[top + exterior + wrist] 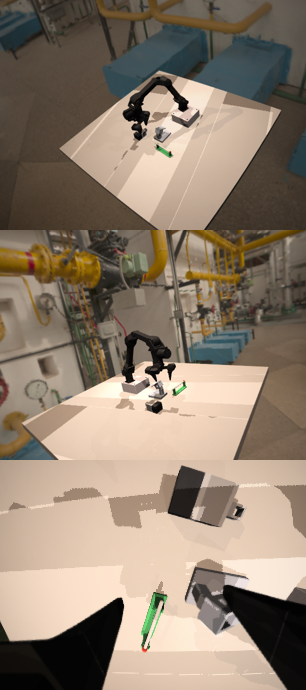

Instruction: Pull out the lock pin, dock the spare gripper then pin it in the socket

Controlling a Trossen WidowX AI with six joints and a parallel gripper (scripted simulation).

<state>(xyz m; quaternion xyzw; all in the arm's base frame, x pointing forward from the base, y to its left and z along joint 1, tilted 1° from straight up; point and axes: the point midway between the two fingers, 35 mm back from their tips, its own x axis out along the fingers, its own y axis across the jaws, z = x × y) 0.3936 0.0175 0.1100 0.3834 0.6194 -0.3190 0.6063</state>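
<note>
Right now the spare gripper is 2 cm behind my gripper tip, 10 cm to the right of it and 12 cm below it. From my gripper tip the other things lie so: grey mount: 12 cm behind, 3 cm to the left, 9 cm below; then green cradle: 4 cm behind, 16 cm to the left, 12 cm below.
</note>
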